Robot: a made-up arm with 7 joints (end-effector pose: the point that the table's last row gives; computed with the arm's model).
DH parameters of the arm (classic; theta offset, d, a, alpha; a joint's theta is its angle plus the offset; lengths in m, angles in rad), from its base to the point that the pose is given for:
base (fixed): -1.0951 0 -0.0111 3.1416
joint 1: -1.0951 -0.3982 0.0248 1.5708
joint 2: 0 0.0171 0.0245 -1.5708
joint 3: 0 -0.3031 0.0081 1.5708
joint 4: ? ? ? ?
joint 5: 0 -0.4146 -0.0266 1.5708
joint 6: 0 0.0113 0.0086 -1.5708
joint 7: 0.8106 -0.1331 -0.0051 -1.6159
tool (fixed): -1.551 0.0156 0 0
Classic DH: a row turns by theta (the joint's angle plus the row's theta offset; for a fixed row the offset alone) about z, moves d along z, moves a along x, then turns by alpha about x.
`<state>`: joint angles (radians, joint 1 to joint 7).
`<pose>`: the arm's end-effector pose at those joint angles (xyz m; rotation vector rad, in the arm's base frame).
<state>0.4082 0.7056 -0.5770 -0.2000 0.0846 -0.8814 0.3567</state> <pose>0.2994 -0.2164 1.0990 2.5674 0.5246 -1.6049</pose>
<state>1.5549 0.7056 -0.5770 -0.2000 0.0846 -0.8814 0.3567</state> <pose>-0.0860 -0.3608 1.0990 -2.1572 0.8411 1.2419</pose>
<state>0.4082 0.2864 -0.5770 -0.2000 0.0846 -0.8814 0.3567</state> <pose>0.0102 -0.0914 1.1786 2.6467 0.3396 -1.0579</pose>
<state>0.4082 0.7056 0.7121 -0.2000 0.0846 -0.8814 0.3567</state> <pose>0.4514 0.0264 1.0623 1.9740 -1.2913 -1.8851</pose>
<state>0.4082 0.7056 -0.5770 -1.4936 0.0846 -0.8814 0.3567</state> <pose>-0.2444 -0.1343 0.8077 -3.1099 0.1433 -0.1595</pose>
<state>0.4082 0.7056 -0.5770 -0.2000 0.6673 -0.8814 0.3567</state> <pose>0.3265 -0.1447 1.1109 -2.4762 0.3188 1.8798</pose>
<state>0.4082 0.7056 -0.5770 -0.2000 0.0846 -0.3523 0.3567</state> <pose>0.3675 -0.2235 1.1140 2.0450 0.7621 -2.1799</pose>
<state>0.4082 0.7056 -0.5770 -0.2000 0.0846 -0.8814 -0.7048</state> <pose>0.3077 -0.2308 1.0985 1.7507 0.9649 -0.8724</pose>
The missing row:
joint 4: 0 0.0099 -0.0179 -1.5708
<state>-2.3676 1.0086 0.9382 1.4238 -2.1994 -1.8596 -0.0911</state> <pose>-0.0047 0.5161 0.4173 0.8149 2.4589 -1.6377</pose>
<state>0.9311 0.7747 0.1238 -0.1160 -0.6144 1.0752 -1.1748</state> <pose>0.4154 -0.4288 0.9199 -0.5664 -2.5408 1.2351</pose>
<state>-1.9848 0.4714 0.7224 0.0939 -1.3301 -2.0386 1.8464</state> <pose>-0.0562 0.2600 1.0340 -0.6263 -2.0139 1.7449</pose>
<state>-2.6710 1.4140 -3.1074 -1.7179 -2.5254 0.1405 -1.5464</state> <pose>-0.2734 0.1666 -0.1149 -1.5424 -0.8886 -1.7376</pose>
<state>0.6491 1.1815 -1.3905 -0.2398 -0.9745 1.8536 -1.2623</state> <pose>0.4840 -0.3673 0.7169 -1.4565 1.9336 0.2097</pose>
